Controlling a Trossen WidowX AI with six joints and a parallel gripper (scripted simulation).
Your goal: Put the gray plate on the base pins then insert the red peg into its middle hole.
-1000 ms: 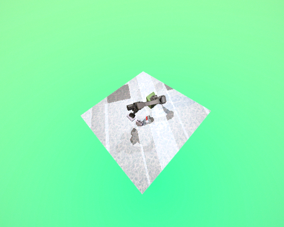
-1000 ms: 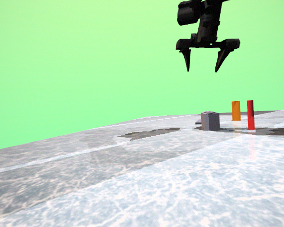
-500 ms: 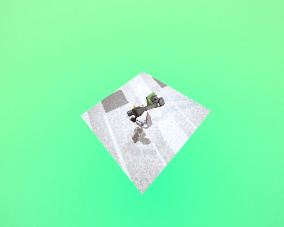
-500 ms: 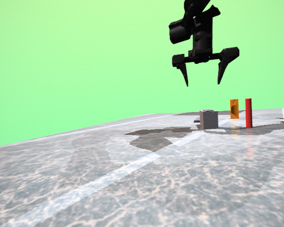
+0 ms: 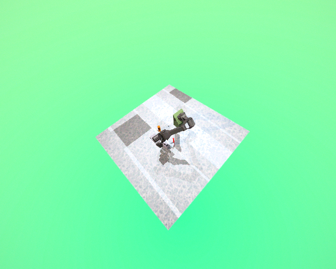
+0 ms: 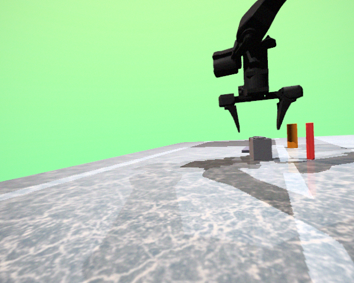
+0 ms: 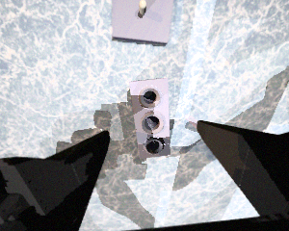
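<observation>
Now: gripper tip 3 cm above the gray plate. The rest, counted from my gripper tip: orange cylinder: 20 cm to the right, 11 cm behind, 3 cm below; red peg: 10 cm behind, 4 cm to the left, 3 cm below.
</observation>
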